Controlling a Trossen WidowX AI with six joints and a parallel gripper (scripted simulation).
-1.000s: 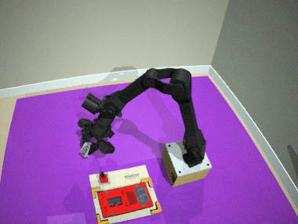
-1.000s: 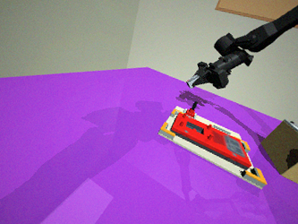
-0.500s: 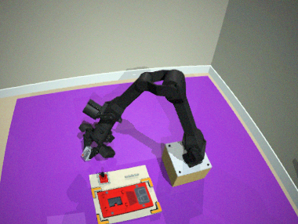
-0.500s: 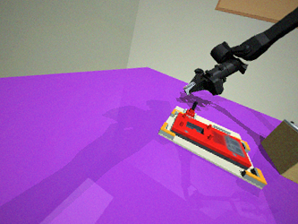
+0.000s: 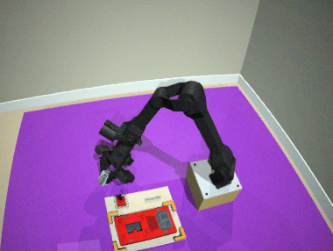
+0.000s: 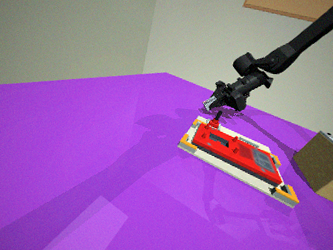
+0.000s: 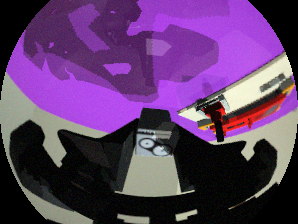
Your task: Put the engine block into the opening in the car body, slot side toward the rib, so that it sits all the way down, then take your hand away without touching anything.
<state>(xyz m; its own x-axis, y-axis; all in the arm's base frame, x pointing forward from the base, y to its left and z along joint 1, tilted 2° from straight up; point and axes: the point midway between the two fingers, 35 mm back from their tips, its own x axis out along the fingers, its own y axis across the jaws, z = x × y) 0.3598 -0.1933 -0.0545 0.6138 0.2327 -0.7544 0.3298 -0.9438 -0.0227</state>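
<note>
The red-and-black post is 3 cm behind my gripper tip and 9 cm to the left of it. From my gripper tip the other things lie so: dark grey engine block (1 cm behind, 1 cm above).
</note>
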